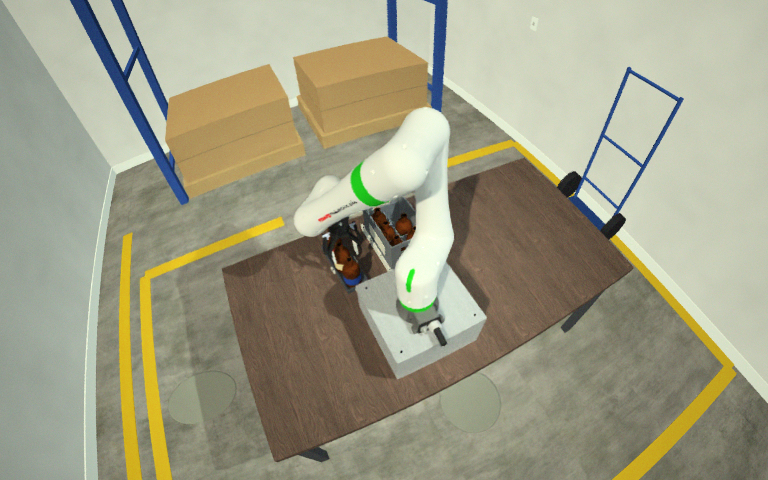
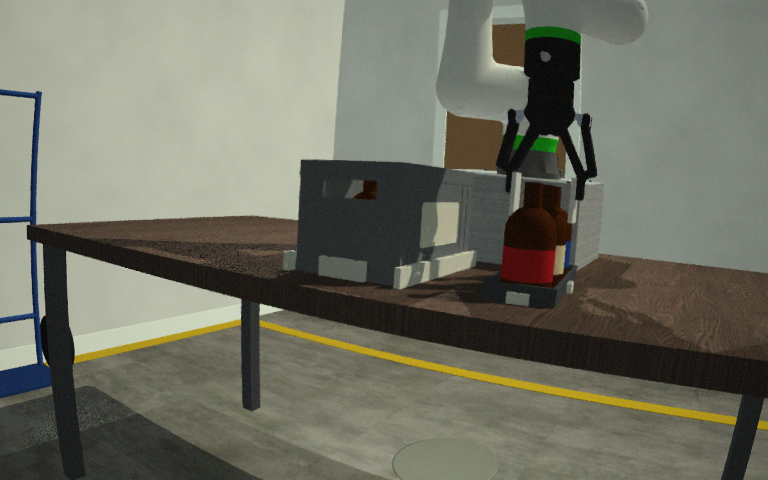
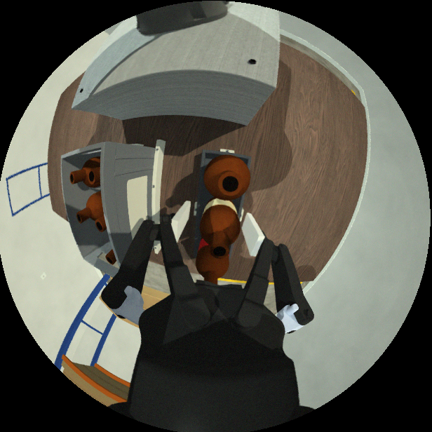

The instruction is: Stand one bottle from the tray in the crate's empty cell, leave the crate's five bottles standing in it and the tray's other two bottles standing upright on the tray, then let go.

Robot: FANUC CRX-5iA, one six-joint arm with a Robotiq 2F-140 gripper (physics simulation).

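Seen in the pictures: gripper, fingertip midpoint: (image 1: pixel 345 256); arm's base, origin of the base link: (image 1: pixel 417 305) (image 2: pixel 528 176).
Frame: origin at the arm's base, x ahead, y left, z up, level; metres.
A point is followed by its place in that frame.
My gripper (image 1: pixel 341 249) @(x 0.357, y 0.160, z -0.079 m) (image 2: pixel 544 194) (image 3: pixel 217 215) points down, open and empty. Its pads stand apart on either side of the upper part of the bottle row, about level with the middle, cream-labelled bottle (image 2: pixel 560 257) @(x 0.396, y 0.208, z -0.131 m) (image 3: pixel 220 223). The red-labelled bottle (image 2: pixel 528 264) @(x 0.509, y 0.197, z -0.133 m) (image 3: pixel 212 262) stands at the tray's outer end. The blue-labelled bottle (image 1: pixel 351 271) @(x 0.269, y 0.162, z -0.068 m) (image 3: pixel 227 171) stands at the end nearer the pedestal. All three are upright on the dark tray (image 2: pixel 492 292) @(x 0.528, y 0.157, z -0.173 m). The grey crate (image 2: pixel 351 237) @(x 0.554, y -0.063, z -0.122 m) (image 3: pixel 115 165) holds several brown bottles (image 1: pixel 403 225) @(x 0.406, y -0.118, z -0.061 m) (image 3: pixel 92 172); its empty cell cannot be made out.
The grey pedestal (image 1: pixel 419 316) @(x -0.070, y 0.026, z 0.063 m) (image 3: pixel 190 92) stands behind the tray and crate. Pale rails (image 2: pixel 436 267) @(x 0.441, y 0.020, z -0.166 m) (image 3: pixel 158 195) edge the crate on the brown table (image 1: pixel 538 226) @(x 0.241, y -0.790, z -0.184 m) (image 2: pixel 679 305) @(x 0.355, y 0.398, z -0.184 m). The arm (image 1: pixel 390 169) @(x 0.015, y 0.081, z 0.623 m) reaches over the crate. Cardboard boxes (image 1: pixel 232 124) and a blue hand truck (image 1: pixel 614 141) stand beyond the table.
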